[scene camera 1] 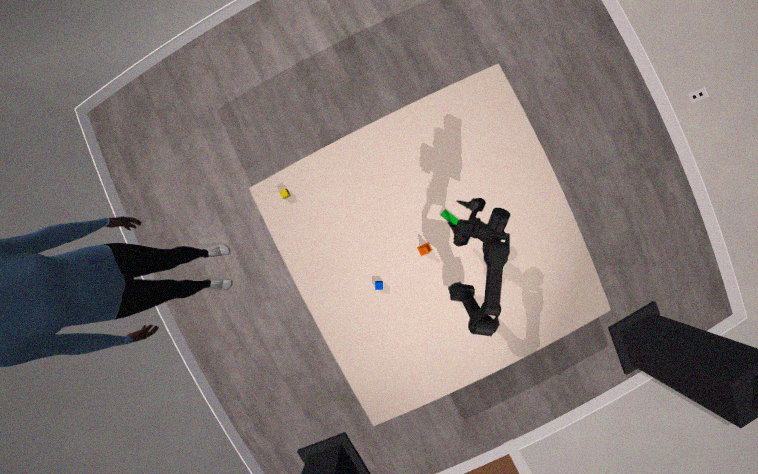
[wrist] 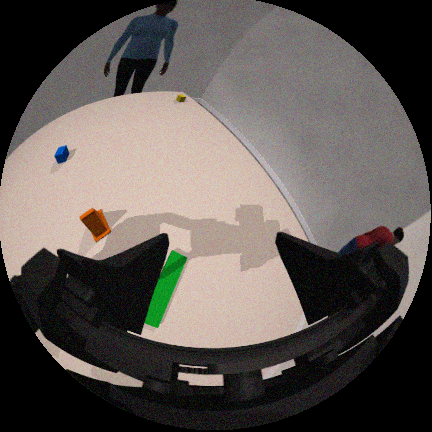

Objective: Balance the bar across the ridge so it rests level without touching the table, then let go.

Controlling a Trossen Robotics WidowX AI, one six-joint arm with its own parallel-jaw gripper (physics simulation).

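Frame: origin at the arm's base, x back, y up, z left, level; centimetres.
Seen in the pictures: gripper, fingertip midpoint: (scene camera 1: pixel 452 211) (wrist: pixel 223 238); arm's base at its link origin: (scene camera 1: pixel 456 290).
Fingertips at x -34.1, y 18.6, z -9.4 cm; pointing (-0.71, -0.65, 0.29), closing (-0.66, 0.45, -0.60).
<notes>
Pixels of each thing's top centre, then the offset from my fingertips to it. Level surfaces: height alone.
- green bar at its top centre: (wrist: pixel 163 290) (scene camera 1: pixel 457 223) dx +6.5, dy -16.9, dz -3.5 cm
- table at its surface level: dy -18.6 cm
- orange ridge at its top centre: (wrist: pixel 86 214) (scene camera 1: pixel 426 250) dx +10.5, dy -12.4, dz +14.3 cm
- blue cube at its top centre: (wrist: pixel 59 150) (scene camera 1: pixel 378 286) dx +15.9, dy -15.3, dz +39.7 cm
- yellow cube at its top centre: (scene camera 1: pixel 283 193) (wrist: pixel 181 95) dx -39.9, dy -15.3, dz +59.4 cm
The green bar (scene camera 1: pixel 448 216) (wrist: pixel 166 292) lies flat on the table (scene camera 1: pixel 346 234) (wrist: pixel 135 165). In the scene view the gripper hides one end of it; in the wrist view it lies next to the left finger, which covers part of its edge. The orange ridge (scene camera 1: pixel 424 249) (wrist: pixel 95 224) is a small block on the table with no bar on it, beyond the left finger in the wrist view. My gripper (scene camera 1: pixel 454 212) (wrist: pixel 223 238) is wide open and empty, above the table, with the bar below the left finger's side of the gap.
A blue cube (scene camera 1: pixel 379 285) (wrist: pixel 61 154) stands on the table, farther out than the ridge. A yellow cube (scene camera 1: pixel 284 193) (wrist: pixel 181 98) stands near a far corner of the table. The arm's shadow crosses the table beside the bar and ridge. People stand beyond the table.
</notes>
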